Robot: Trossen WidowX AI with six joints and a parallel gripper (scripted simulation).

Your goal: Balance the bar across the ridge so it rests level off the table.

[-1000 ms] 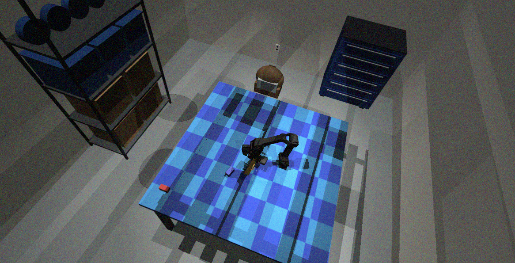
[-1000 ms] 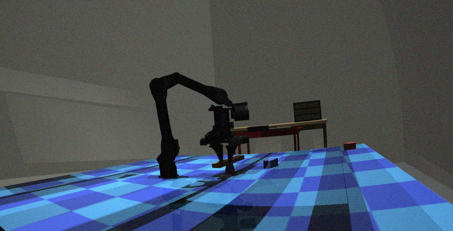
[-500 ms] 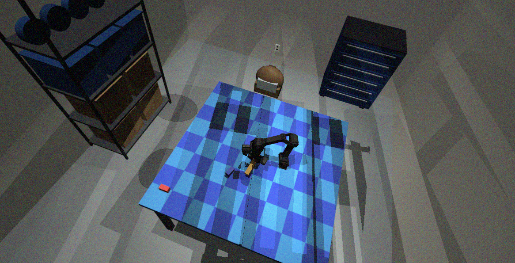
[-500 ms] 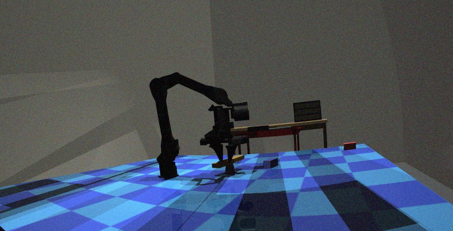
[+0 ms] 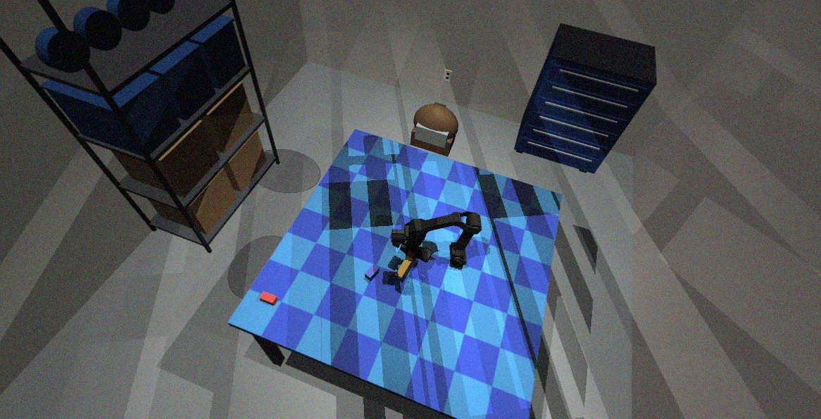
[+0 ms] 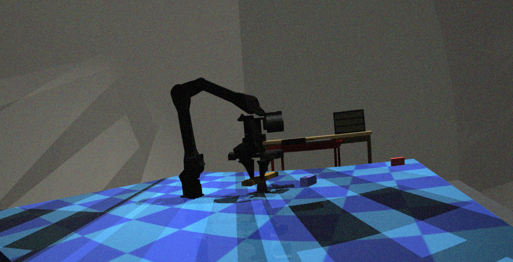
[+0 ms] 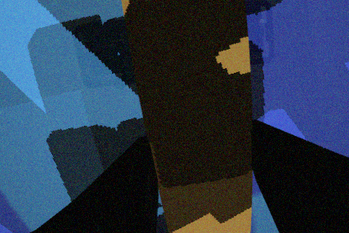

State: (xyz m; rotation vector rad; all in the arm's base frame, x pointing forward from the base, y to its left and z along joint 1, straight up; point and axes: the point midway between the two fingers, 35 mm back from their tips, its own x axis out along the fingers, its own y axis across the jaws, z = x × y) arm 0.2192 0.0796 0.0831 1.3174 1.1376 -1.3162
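My gripper tip is now 30 mm to the right of the bar. Round my gripper tip: purple block 150 mm ahead, 130 mm to the left, 30 mm below; then red block 520 mm ahead, 420 mm to the left, 30 mm below.
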